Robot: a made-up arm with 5 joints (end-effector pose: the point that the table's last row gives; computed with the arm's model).
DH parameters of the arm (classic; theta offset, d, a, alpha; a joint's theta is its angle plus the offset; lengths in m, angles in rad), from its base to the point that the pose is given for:
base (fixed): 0.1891 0 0.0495 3.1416
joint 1: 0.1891 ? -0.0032 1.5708
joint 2: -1.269 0 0.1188 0
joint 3: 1.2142 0 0.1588 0
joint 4: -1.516 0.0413 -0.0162 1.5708
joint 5: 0 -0.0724 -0.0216 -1.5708
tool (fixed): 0 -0.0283 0 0
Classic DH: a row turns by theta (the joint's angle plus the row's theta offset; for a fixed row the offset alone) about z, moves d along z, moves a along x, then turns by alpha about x.
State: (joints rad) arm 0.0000 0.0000 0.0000 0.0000 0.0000
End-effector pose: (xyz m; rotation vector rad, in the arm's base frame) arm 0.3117 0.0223 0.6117 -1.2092 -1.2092 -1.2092
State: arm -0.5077 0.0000 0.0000 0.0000 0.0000
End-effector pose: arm 0.2722 0.1486 0.6117 -0.8276 -1.4075 -0.8276
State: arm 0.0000 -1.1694 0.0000 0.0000 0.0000
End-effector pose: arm 0.0718 0.0223 0.8055 -0.4070 -2.0008 -2.0008
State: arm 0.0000 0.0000 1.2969 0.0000 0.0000
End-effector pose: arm 0.1152 0.0223 0.4106 -1.5601 -0.2150 -0.2150
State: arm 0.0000 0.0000 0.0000 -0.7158 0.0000
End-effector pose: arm 0.3187 0.0223 0.6685 -0.7808 -1.7139 -1.7139
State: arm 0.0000 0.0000 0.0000 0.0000 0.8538
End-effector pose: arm 0.3117 0.0157 0.6405 -1.8046 -1.8046 -0.6762
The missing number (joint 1, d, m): -0.5274
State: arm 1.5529 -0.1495 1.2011 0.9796 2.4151
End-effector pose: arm 0.0983 -0.0755 0.4383 -1.0349 -0.7636 0.4829
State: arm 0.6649 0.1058 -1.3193 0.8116 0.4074
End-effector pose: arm 0.1846 -0.0888 0.7935 -2.0514 -1.3620 -1.6607
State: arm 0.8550 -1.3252 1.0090 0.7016 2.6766
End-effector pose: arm 0.1679 -0.0412 0.6342 2.3063 1.1940 -1.6665
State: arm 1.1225 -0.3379 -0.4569 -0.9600 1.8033
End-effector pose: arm 0.1023 -0.0404 0.8336 1.3901 0.1178 0.2122
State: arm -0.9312 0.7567 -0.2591 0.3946 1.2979
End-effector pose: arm 0.2134 0.2524 0.4645 -0.9163 -2.2588 0.9993
